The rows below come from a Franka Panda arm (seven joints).
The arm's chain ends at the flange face. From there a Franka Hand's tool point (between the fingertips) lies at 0.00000 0.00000 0.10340 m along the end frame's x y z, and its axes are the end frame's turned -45 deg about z.
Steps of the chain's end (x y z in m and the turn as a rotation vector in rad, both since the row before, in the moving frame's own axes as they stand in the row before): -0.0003, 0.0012, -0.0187, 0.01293, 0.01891, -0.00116; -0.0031, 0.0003, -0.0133, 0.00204, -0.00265, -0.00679; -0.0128, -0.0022, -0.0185, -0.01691, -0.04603, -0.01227
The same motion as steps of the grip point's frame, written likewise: 0.0013, 0.0011, -0.0187, -0.00423, 0.02251, -0.00116; -0.0024, -0.0023, -0.0133, 0.00332, -0.00043, -0.00679; -0.0121, -0.0127, -0.0186, 0.02059, -0.04451, -0.01227
